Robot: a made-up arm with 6 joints. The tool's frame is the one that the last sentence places.
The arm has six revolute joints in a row. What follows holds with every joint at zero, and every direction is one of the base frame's.
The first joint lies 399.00 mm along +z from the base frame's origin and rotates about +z.
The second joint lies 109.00 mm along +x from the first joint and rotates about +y.
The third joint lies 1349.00 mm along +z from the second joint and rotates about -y.
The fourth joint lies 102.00 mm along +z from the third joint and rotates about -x.
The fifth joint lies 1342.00 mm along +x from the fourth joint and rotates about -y.
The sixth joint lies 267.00 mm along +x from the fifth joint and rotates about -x.
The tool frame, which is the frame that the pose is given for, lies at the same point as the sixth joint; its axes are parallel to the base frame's.
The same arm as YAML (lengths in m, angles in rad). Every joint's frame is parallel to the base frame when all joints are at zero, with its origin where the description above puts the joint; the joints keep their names.
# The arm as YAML. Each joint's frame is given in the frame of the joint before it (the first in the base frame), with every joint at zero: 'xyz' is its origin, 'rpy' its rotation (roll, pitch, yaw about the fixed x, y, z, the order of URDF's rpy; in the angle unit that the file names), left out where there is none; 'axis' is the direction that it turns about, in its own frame. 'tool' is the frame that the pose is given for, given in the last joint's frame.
units:
  length: m
  angle: rad
joints:
  - name: joint 1
    type: revolute
    origin:
      xyz: [0.0, 0.0, 0.399]
    axis: [0.0, 0.0, 1.0]
  - name: joint 2
    type: revolute
    origin:
      xyz: [0.109, 0.0, 0.0]
    axis: [0.0, 1.0, 0.0]
  - name: joint 3
    type: revolute
    origin:
      xyz: [0.0, 0.0, 1.349]
    axis: [0.0, -1.0, 0.0]
  - name: joint 4
    type: revolute
    origin:
      xyz: [0.0, 0.0, 0.102]
    axis: [-1.0, 0.0, 0.0]
  - name: joint 5
    type: revolute
    origin:
      xyz: [1.342, 0.0, 0.0]
    axis: [0.0, -1.0, 0.0]
  - name: joint 6
    type: revolute
    origin:
      xyz: [0.267, 0.0, 0.0]
    axis: [-1.0, 0.0, 0.0]
tool:
  origin:
    xyz: [0.0, 0.0, 0.0]

